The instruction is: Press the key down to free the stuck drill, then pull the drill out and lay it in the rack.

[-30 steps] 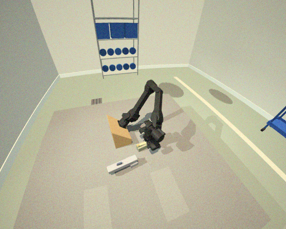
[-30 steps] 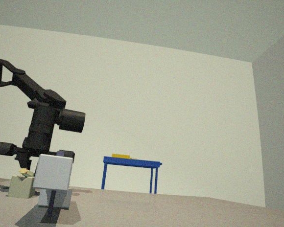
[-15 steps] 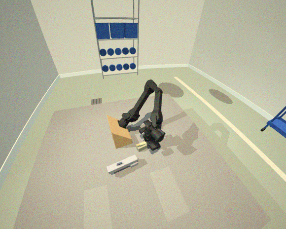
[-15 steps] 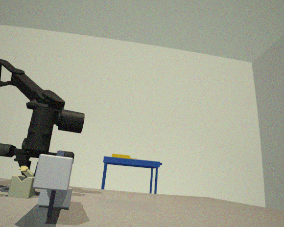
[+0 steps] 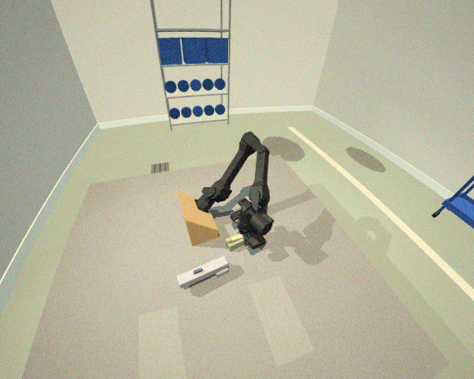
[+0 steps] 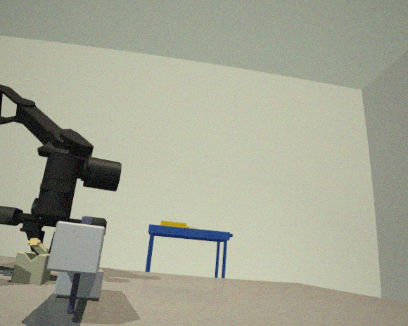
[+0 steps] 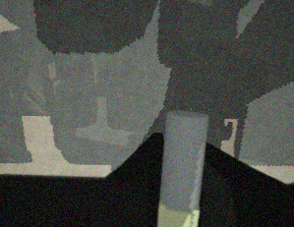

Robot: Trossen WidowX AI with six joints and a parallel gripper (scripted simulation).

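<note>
Right now the rack block is 5 cm to the right of my gripper tip and 1 cm above it. The rest, counted from my gripper tip: housing (9 cm ahead, 21 cm to the right, 4 cm above); drill (9 cm ahead, 24 cm to the right, 4 cm above).
</note>
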